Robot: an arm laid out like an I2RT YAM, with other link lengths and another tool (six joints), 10 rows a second.
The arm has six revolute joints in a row. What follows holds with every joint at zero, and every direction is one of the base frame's.
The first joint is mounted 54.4 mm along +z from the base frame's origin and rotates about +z.
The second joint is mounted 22.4 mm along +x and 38 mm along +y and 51 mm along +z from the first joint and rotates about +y.
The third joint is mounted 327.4 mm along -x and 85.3 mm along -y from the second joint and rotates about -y.
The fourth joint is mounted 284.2 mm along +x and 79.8 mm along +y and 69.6 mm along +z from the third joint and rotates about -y.
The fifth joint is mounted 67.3 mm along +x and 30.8 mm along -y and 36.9 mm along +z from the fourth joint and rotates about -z.
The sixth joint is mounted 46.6 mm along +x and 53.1 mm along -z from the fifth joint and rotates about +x.
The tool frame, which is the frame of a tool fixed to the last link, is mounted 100 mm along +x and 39 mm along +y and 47 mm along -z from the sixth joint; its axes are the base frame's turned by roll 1.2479, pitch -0.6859 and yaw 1.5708 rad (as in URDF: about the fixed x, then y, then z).
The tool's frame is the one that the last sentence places.
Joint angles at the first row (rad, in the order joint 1, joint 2, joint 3, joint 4, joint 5, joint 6):
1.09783 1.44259 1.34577 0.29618 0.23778 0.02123
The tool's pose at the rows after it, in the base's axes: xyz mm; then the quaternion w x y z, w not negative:
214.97, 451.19, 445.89, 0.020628, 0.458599, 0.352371, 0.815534
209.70, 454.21, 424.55, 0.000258, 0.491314, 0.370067, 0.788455
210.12, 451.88, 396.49, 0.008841, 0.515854, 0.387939, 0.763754
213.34, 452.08, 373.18, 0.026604, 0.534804, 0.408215, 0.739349
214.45, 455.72, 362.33, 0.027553, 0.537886, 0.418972, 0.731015
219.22, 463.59, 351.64, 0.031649, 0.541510, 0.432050, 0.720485
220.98, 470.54, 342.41, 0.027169, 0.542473, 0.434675, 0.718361
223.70, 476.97, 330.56, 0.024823, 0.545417, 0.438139, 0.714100
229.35, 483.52, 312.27, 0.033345, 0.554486, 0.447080, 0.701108
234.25, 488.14, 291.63, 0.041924, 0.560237, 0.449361, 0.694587
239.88, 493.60, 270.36, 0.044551, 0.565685, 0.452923, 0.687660
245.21, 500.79, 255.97, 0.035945, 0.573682, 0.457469, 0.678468
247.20, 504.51, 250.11, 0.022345, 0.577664, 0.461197, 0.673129
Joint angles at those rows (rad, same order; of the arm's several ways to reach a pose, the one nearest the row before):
1.09920 1.45569 1.36909 0.21550 0.21633 0.11834
1.09987 1.46302 1.35395 0.15549 0.19798 0.19226
1.09928 1.46485 1.31548 0.11586 0.21169 0.21826
1.09977 1.48423 1.31154 0.05860 0.23307 0.22547
1.09848 1.50172 1.30996 0.05063 0.22457 0.22550
1.09527 1.53878 1.33339 0.03008 0.21735 0.22194
1.09526 1.56126 1.32662 0.05410 0.20798 0.22702
1.09380 1.58615 1.31827 0.07572 0.20097 0.23306
1.09220 1.62425 1.32231 0.07028 0.20961 0.23775
1.09221 1.65365 1.29697 0.10484 0.22460 0.24000
1.08689 1.68977 1.27630 0.14219 0.22303 0.24534
1.07625 1.72945 1.28353 0.15328 0.19751 0.26353
1.06585 1.74897 1.28930 0.15799 0.16261 0.27832

